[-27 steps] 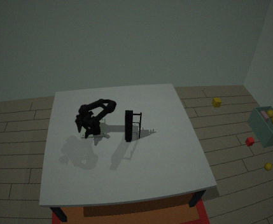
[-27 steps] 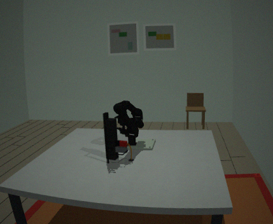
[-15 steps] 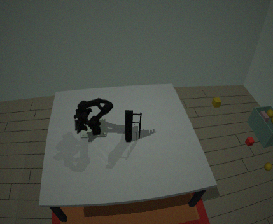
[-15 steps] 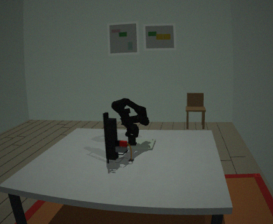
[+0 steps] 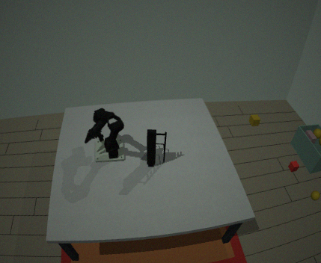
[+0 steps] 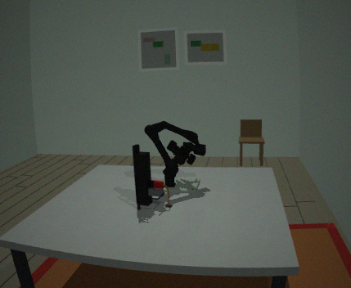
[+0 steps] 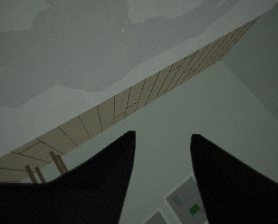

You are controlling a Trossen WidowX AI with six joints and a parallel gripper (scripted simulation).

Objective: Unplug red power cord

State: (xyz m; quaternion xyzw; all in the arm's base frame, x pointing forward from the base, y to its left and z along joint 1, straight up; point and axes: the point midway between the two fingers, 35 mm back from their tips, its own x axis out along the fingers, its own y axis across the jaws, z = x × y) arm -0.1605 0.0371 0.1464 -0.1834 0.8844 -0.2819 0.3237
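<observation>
My gripper tip is now 460 mm short of the red plug, 50 mm to the left of it and 20 mm above it.
</observation>
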